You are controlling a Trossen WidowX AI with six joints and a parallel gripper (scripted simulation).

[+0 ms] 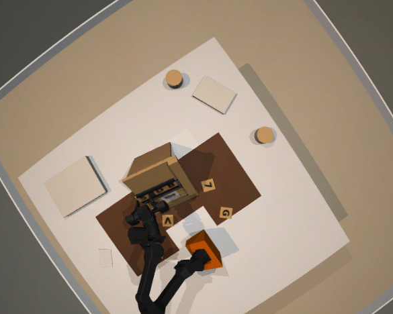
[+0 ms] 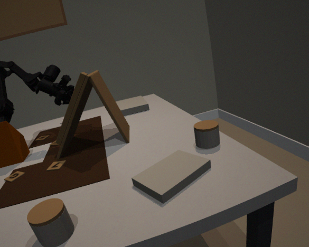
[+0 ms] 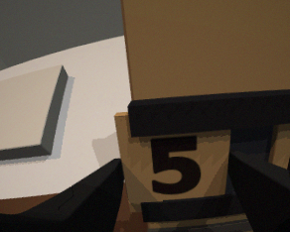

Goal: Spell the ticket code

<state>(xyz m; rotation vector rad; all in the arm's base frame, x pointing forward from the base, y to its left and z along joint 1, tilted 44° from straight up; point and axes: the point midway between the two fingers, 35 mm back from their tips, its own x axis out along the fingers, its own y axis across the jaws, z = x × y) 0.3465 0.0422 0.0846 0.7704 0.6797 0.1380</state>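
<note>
My gripper tip is 90 mm to the left of the white ticket, 80 mm above it and 60 mm past it. Round my gripper tip: brown mat: 170 mm below, 170 mm behind, 80 mm to the right; pale card: 400 mm to the left, 170 mm below, 170 mm behind; flat slab: 530 mm to the right, 240 mm ahead, 150 mm below.
</note>
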